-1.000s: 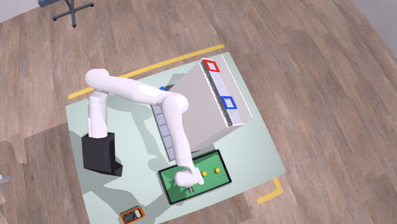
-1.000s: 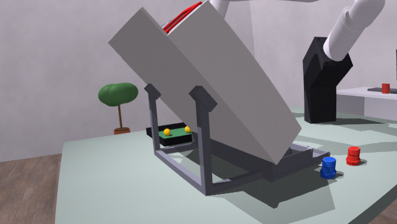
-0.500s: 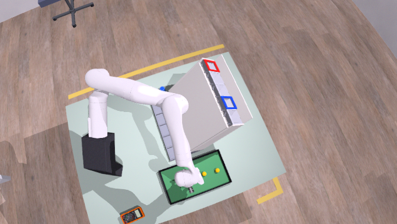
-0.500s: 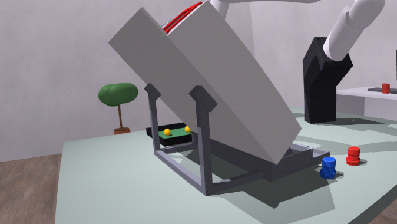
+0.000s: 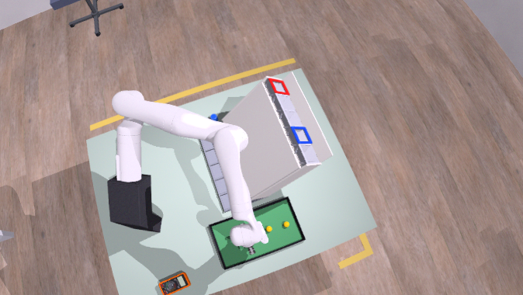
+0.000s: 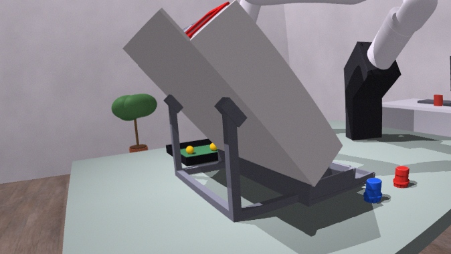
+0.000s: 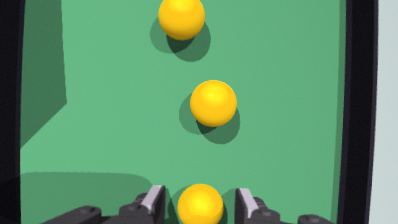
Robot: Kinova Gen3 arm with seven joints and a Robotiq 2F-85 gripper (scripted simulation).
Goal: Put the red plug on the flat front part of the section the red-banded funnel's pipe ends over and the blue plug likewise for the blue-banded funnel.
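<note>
My gripper is now 40 mm short of the green tray, 30 mm to the right of it and 20 mm above it. From my hand the other things lie so: slanted grey cover: 380 mm to the left, 180 mm above, 70 mm ahead; orange multimeter: 330 mm behind, 180 mm to the right, 10 mm below.
</note>
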